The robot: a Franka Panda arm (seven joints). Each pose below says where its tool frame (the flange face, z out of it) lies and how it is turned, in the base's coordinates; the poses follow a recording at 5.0 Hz.
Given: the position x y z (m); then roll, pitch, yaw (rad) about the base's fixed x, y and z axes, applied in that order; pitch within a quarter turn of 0, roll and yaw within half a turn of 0.
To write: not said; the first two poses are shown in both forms.
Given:
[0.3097 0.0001 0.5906 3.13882 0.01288 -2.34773]
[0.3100 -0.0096 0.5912 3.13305 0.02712 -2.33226]
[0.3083 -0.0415 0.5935 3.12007 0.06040 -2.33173]
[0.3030 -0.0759 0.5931 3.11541 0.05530 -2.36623]
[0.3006 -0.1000 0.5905 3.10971 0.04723 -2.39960]
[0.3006 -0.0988 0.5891 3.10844 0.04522 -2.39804]
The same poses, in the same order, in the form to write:
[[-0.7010 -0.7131 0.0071], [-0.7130 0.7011 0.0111], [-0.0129 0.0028 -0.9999]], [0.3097 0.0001 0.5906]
[[-0.6897 -0.7240 0.0125], [-0.7236 0.6898 0.0255], [-0.0271 0.0085 -0.9996]], [0.3100 -0.0096 0.5912]
[[-0.6883 -0.7249 0.0260], [-0.7229 0.6885 0.0585], [-0.0604 0.0215 -0.9979]], [0.3083 -0.0415 0.5935]
[[-0.7131 -0.7008 0.0211], [-0.6989 0.7129 0.0574], [-0.0553 0.0261 -0.9981]], [0.3030 -0.0759 0.5931]
[[-0.7363 -0.6765 0.0132], [-0.6750 0.7357 0.0554], [-0.0472 0.0318 -0.9984]], [0.3006 -0.1000 0.5905]
[[-0.7353 -0.6776 0.0108], [-0.6762 0.7346 0.0550], [-0.0452 0.0331 -0.9984]], [0.3006 -0.0988 0.5891]

